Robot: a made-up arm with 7 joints.
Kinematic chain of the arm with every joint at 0, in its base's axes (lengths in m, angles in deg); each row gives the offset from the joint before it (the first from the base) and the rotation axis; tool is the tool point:
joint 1: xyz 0 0 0 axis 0 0.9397 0.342
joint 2: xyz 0 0 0 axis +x
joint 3: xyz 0 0 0 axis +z
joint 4: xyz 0.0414 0 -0.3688 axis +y
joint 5: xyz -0.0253 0 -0.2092 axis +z
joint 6: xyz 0 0 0 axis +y
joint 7: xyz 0 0 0 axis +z
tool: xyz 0 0 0
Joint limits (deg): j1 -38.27..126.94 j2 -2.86..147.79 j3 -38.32..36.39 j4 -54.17..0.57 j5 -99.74..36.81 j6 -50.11..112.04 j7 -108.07..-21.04
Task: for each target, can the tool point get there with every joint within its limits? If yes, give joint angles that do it. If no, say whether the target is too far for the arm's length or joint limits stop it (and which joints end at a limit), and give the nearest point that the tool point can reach.
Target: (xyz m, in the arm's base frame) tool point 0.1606 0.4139 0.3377
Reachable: yes | joints -3.29 134.15 -17.78 -47.67 -3.78 -5.22 -93.67
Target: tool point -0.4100 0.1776 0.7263
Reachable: no: too far | nearest point -0.1653 0.2358 0.4961 | short by 0.341 m
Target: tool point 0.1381 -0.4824 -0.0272
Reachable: no: joint limits stop it (at a limit: joint 1, joint 2, joint 3, joint 4) | nearest point 0.3837 -0.2108 -0.3298 | short by 0.475 m
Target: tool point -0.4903 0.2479 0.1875
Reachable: yes | joints 111.41 52.05 -4.98 -21.42 -32.70 56.96 -39.75
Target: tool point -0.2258 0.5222 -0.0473
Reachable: yes | joints 71.16 74.24 18.22 -36.49 0.00 -0.04 -39.32
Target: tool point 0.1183 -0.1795 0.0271
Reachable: no: joint limits stop it (at a limit: joint 1, joint 2, joint 3, joint 4) | nearest point 0.3837 -0.2108 -0.3298 | short by 0.446 m
